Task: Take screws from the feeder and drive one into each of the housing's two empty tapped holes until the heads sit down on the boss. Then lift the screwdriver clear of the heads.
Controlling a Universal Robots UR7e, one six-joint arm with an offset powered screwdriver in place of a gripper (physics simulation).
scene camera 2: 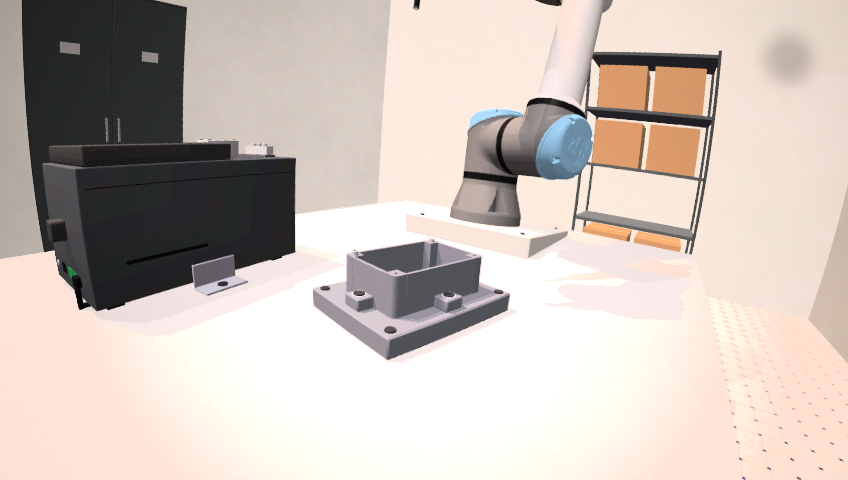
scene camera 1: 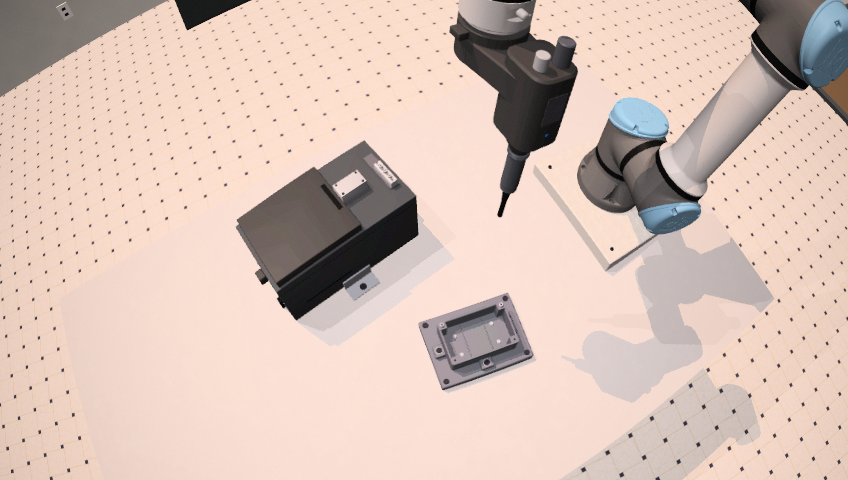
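Scene:
Looking at a black screw feeder [scene camera 1: 382, 242], I find that this is the same spot on it as [scene camera 2: 252, 217].

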